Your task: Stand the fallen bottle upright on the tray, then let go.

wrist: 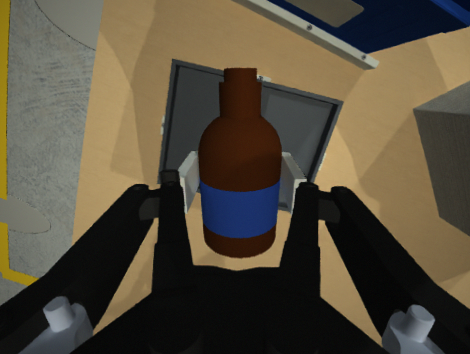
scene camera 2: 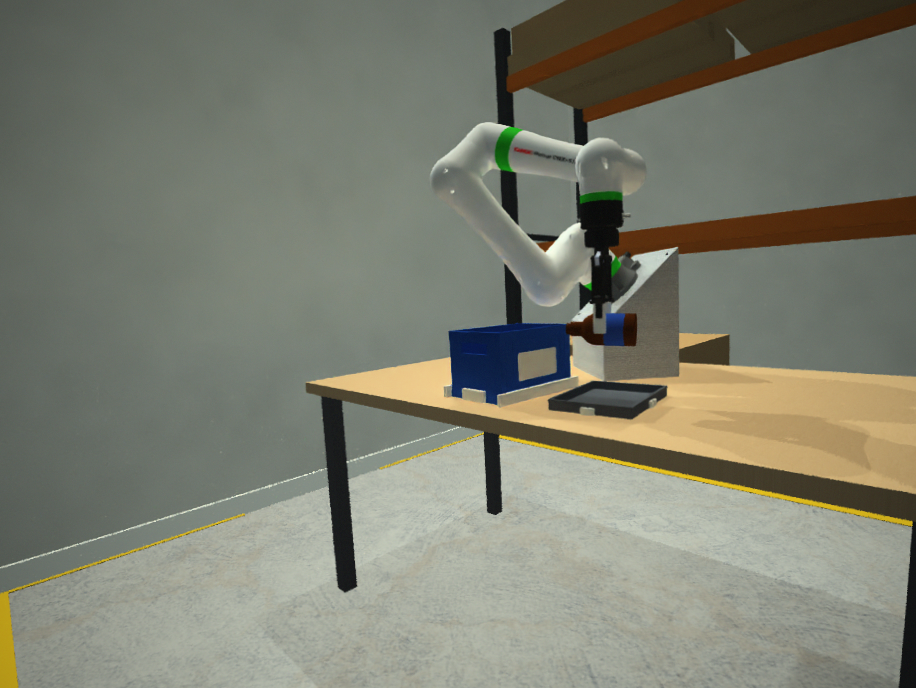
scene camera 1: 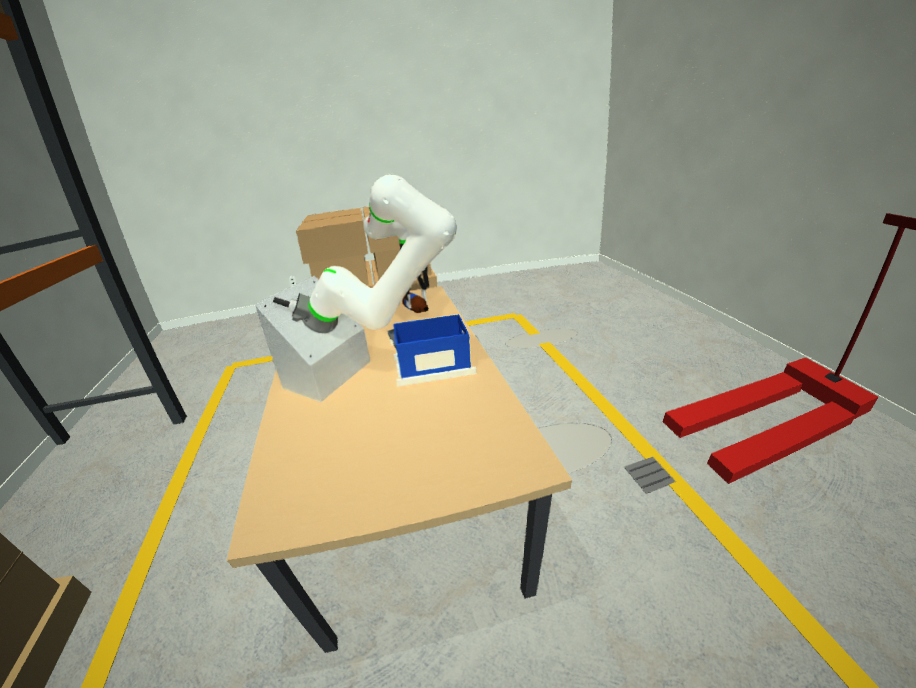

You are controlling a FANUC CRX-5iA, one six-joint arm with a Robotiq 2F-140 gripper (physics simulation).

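Places are measured from the arm's base along level axes (x ahead, y left, z up), in millimetres.
Pixels of known places: gripper, between the fingertips: (wrist: 239,165) (scene camera 2: 602,331) (scene camera 1: 416,305); arm's base, origin of its link: (scene camera 2: 618,290) (scene camera 1: 319,317).
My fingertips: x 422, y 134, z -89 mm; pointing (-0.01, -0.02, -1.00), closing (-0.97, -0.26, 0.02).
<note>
Ahead of a thing's pixels: the offset from my fingertips to its top centre. "pt": to the spot under its first point.
The brown bottle @(1 mm ahead, 5 mm right, 42 mm up) (scene camera 1: 419,303) (scene camera 2: 620,329) (wrist: 240,150) with a blue label lies level in the air. My gripper (scene camera 1: 422,290) (scene camera 2: 601,319) (wrist: 239,165) points down and is shut on the bottle's body, with one pale fingertip pad on each side. In the scene camera 2 view the neck points left, toward the blue crate. The dark grey tray @(11 mm back, 10 mm left, 143 mm down) (scene camera 2: 607,409) (wrist: 300,120) is on the table below the bottle, which is apart from it. The bottle hides part of the tray in the wrist view. The tray does not show in the scene camera 1 view.
A blue crate @(18 mm back, 270 mm right, 7 mm up) (scene camera 1: 433,362) (scene camera 2: 473,370) stands beside the tray between white strips @(pt 21 mm ahead, 170 mm right, 151 mm down) (scene camera 2: 536,391) (wrist: 309,27). The grey robot pedestal (scene camera 1: 318,370) (scene camera 2: 651,333) stands behind the tray in the scene camera 2 view. Cardboard boxes (scene camera 1: 333,240) are behind the arm.
</note>
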